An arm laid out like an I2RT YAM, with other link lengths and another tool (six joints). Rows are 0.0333 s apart.
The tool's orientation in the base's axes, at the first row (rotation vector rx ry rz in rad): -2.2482, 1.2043, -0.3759
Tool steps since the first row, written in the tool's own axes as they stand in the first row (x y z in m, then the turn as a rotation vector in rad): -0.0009, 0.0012, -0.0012, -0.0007, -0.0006, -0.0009; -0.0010, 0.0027, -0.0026, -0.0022, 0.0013, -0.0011; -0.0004, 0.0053, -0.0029, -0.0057, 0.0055, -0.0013; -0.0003, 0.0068, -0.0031, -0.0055, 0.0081, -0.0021; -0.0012, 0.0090, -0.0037, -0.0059, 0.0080, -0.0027; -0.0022, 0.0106, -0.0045, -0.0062, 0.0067, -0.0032; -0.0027, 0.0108, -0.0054, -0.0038, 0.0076, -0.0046; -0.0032, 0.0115, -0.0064, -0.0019, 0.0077, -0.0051; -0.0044, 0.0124, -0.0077, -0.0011, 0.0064, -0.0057; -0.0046, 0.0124, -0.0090, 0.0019, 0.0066, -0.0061; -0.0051, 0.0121, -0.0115, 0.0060, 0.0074, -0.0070; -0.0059, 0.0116, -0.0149, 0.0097, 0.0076, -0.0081
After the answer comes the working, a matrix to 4 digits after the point.
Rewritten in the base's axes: -0.0019, -0.0002, 0.0003, -0.0004, 0.0005, 0.0011; -0.0036, -0.0012, 0.0005, -0.0026, 0.0009, 0.0002; -0.0052, -0.0030, -0.0008, -0.0075, 0.0019, -0.0021; -0.0063, -0.0038, -0.0015, -0.0095, 0.0003, -0.0030; -0.0085, -0.0042, -0.0023, -0.0100, 0.0004, -0.0025; -0.0105, -0.0044, -0.0026, -0.0095, 0.0011, -0.0013; -0.0114, -0.0044, -0.0020, -0.0095, -0.0018, -0.0007; -0.0126, -0.0046, -0.0016, -0.0087, -0.0036, -0.0004; -0.0145, -0.0045, -0.0011, -0.0077, -0.0039, 0.0008; -0.0153, -0.0047, 0.0000, -0.0063, -0.0066, 0.0010; -0.0166, -0.0050, 0.0022, -0.0050, -0.0106, 0.0012; -0.0183, -0.0053, 0.0052, -0.0036, -0.0142, 0.0019
The tool's axes in the first row as the columns of a matrix, in the base's axes (rounded; the answer above uses it unrounded):
0.5581, -0.6739, 0.4842
-0.8297, -0.4426, 0.3402
-0.0149, -0.5916, -0.8061

